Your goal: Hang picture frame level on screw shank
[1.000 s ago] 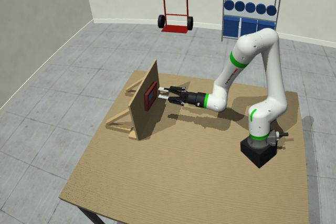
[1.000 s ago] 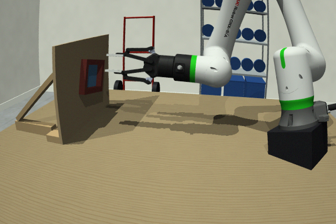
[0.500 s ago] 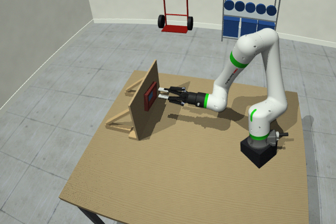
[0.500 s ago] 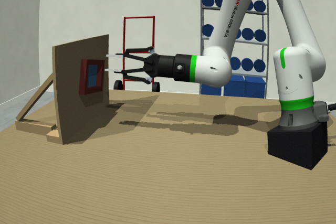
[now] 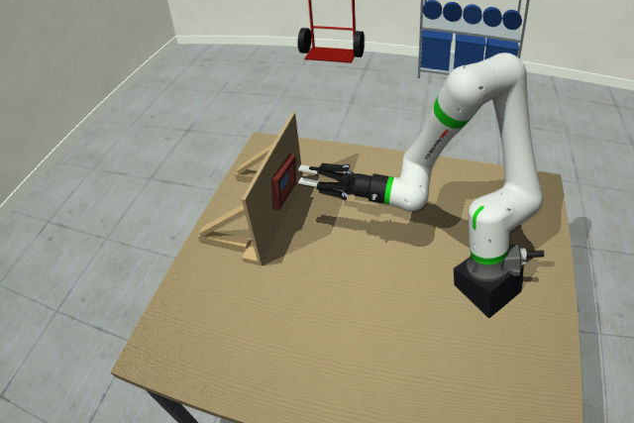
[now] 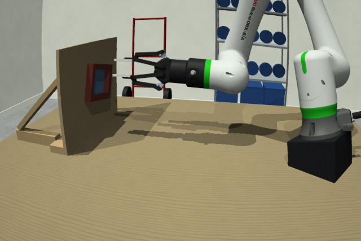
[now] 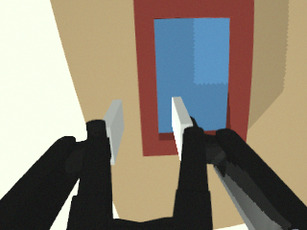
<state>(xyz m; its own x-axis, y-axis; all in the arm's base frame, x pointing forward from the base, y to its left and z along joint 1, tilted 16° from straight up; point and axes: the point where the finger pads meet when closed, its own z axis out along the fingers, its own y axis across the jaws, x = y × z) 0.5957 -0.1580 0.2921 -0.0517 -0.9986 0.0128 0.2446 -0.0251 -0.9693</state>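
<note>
Now: the picture frame 10 cm ahead of my hand, 5 cm below it and 2 cm to the right of it. From my hand the other things lie so: wooden board: 12 cm ahead, 7 cm below.
</note>
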